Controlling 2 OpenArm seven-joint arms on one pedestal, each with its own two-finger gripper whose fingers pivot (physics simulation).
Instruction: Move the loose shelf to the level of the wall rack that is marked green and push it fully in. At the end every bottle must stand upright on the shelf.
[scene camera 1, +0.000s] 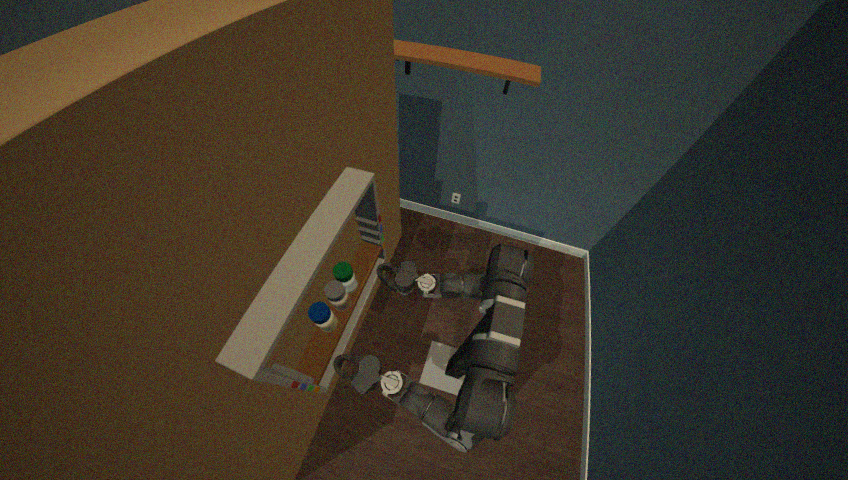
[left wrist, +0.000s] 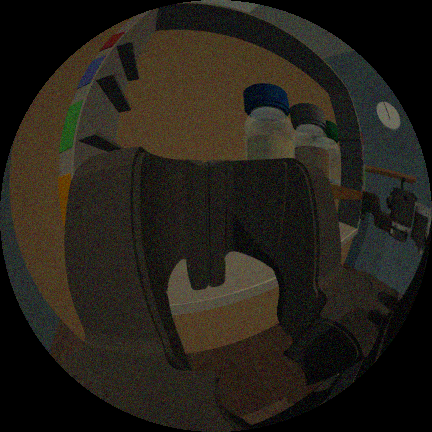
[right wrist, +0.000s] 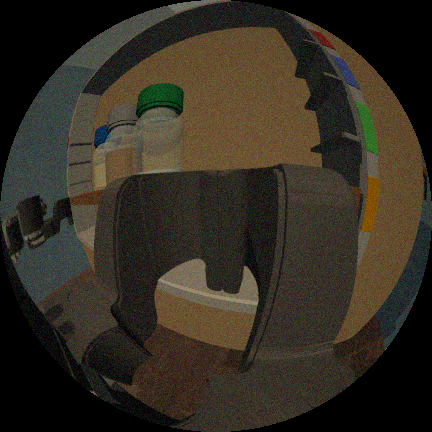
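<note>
The loose shelf (scene camera 1: 315, 350) (left wrist: 348, 192) (right wrist: 84, 198) is a brown board in the wall rack (scene camera 1: 297, 267) (left wrist: 215, 21) (right wrist: 225, 17), level with the orange marks (left wrist: 64, 195) (right wrist: 373, 202), below the green marks (left wrist: 71, 126) (right wrist: 367, 126). Bottles with blue (scene camera 1: 324, 318) (left wrist: 267, 130) (right wrist: 101, 136), grey (scene camera 1: 336, 295) (left wrist: 309, 135) (right wrist: 121, 145) and green (scene camera 1: 346, 278) (left wrist: 331, 131) (right wrist: 160, 135) caps stand upright on it. My left gripper (scene camera 1: 343, 366) (left wrist: 208, 200) and right gripper (scene camera 1: 385, 275) (right wrist: 222, 200) are shut and empty at its front edge. Their fingers hide much of the board in the wrist views.
The rack's pale bottom board (left wrist: 255, 275) (right wrist: 187, 285) lies below the fingers. Short dark ledges (left wrist: 114, 93) line the rack's side. A wooden wall ledge (scene camera 1: 467, 59) sticks out at the top. A white slab (scene camera 1: 440, 368) lies beside the arms' base.
</note>
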